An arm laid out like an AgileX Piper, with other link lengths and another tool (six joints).
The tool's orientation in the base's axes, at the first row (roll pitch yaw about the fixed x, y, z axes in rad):
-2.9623, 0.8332, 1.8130
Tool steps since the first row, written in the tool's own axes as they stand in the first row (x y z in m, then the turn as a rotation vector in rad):
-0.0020, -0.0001, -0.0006, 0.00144, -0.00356, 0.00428
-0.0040, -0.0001, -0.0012, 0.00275, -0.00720, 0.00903
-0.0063, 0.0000, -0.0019, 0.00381, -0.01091, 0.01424
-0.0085, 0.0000, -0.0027, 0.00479, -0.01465, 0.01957
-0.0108, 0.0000, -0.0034, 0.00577, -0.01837, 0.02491
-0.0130, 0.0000, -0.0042, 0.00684, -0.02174, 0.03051
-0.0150, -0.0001, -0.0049, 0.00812, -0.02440, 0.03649
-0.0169, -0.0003, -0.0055, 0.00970, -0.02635, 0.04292
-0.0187, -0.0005, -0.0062, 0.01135, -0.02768, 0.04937
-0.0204, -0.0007, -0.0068, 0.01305, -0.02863, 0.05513
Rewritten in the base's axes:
0.0002, -0.0009, 0.0019, -0.00374, -0.00265, -0.00347
0.0005, -0.0017, 0.0038, -0.00754, -0.00575, -0.00715
0.0010, -0.0027, 0.0059, -0.01136, -0.00937, -0.01093
0.0014, -0.0035, 0.0081, -0.01520, -0.01313, -0.01474
0.0017, -0.0045, 0.0102, -0.01902, -0.01689, -0.01855
0.0021, -0.0053, 0.0124, -0.02251, -0.02075, -0.02264
0.0023, -0.0061, 0.0144, -0.02533, -0.02469, -0.02723
0.0024, -0.0069, 0.0162, -0.02750, -0.02869, -0.03242
0.0025, -0.0076, 0.0180, -0.02907, -0.03259, -0.03775
0.0026, -0.0083, 0.0197, -0.03028, -0.03590, -0.04271

